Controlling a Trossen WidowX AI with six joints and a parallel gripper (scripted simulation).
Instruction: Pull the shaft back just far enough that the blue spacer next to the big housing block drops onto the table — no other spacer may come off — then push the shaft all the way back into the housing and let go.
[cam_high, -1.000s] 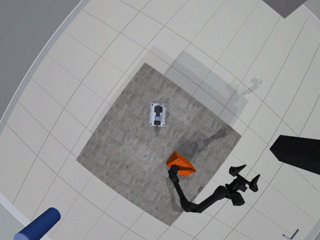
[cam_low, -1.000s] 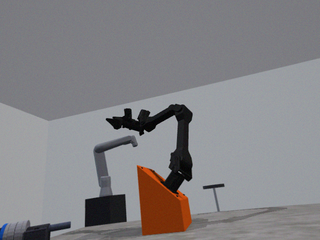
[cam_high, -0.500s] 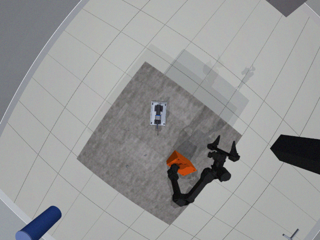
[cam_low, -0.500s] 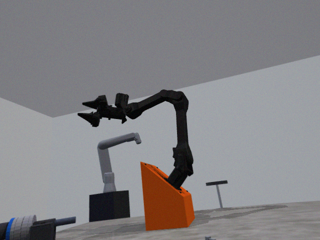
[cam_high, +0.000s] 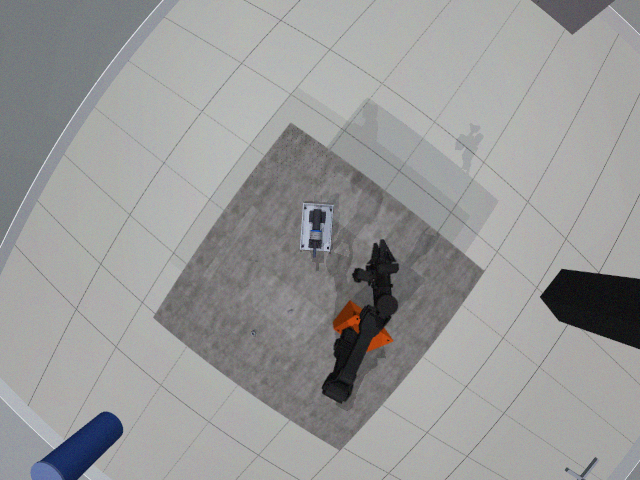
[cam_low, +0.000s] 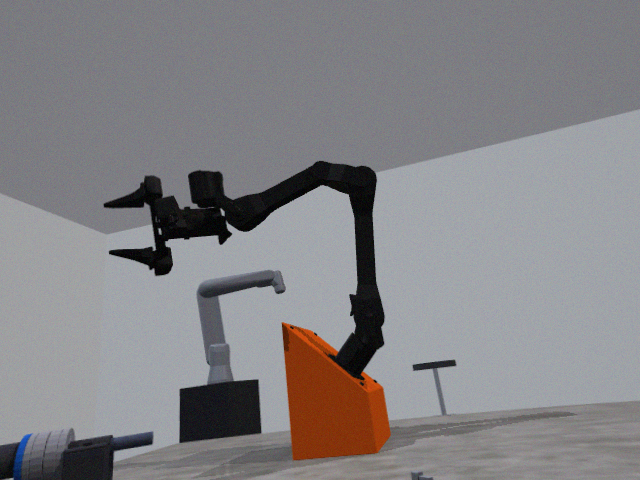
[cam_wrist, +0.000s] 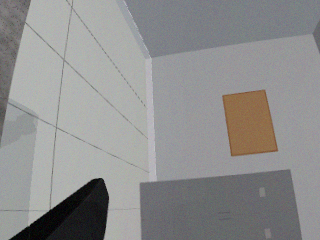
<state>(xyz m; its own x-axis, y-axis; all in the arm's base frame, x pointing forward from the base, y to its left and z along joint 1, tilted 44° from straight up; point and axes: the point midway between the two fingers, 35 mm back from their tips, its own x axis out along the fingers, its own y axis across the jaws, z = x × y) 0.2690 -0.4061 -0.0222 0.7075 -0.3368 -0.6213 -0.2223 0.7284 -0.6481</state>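
The thin shaft is 150 mm ahead of my gripper tip, 140 mm to the left of it and 350 mm below it. From my gripper tip the other things lie so: blue spacer 180 mm ahead, 110 mm to the left, 350 mm below; silver ring 160 mm ahead, 130 mm to the left, 350 mm below.
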